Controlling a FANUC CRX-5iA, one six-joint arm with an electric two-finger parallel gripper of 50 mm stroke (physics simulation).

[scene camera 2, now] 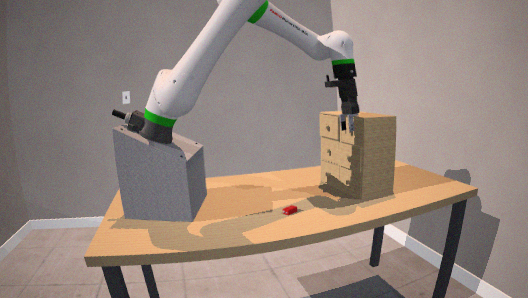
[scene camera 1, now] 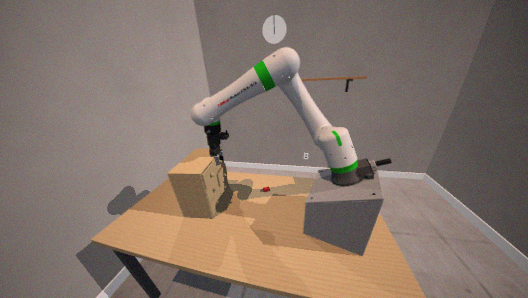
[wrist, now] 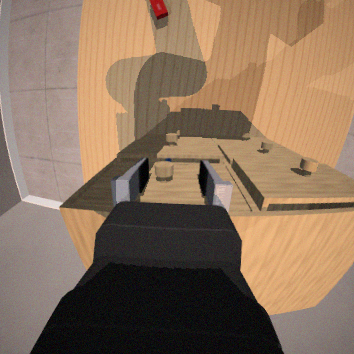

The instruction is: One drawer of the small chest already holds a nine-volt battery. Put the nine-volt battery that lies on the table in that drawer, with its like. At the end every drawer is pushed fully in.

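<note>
The red nine-volt battery (scene camera 1: 266, 189) (scene camera 2: 290, 210) (wrist: 159, 9) lies on the table in front of the chest. The small wooden chest (scene camera 1: 192, 192) (scene camera 2: 377, 155) (wrist: 280, 260) has several drawers with round knobs. The top drawer at right in the wrist view (wrist: 300, 185) stands out slightly. A drawer below the gripper (wrist: 192, 147) shows a dark gap at its upper edge, with a small blue spot (wrist: 168, 160) there. My gripper (scene camera 1: 220, 159) (scene camera 2: 348, 125) (wrist: 173, 169) is open and empty, pointing down at the chest's upper front. A top drawer's knob (wrist: 164, 171) appears between its fingers. Drawer contents are hidden.
The grey robot base block (scene camera 1: 340, 220) (scene camera 2: 155, 175) stands at the other end of the wooden table (scene camera 1: 240, 260) (scene camera 2: 240, 245). Shadows of the arm fall across the table and the chest front. A wall shelf (scene camera 1: 335, 78) is on the wall behind.
</note>
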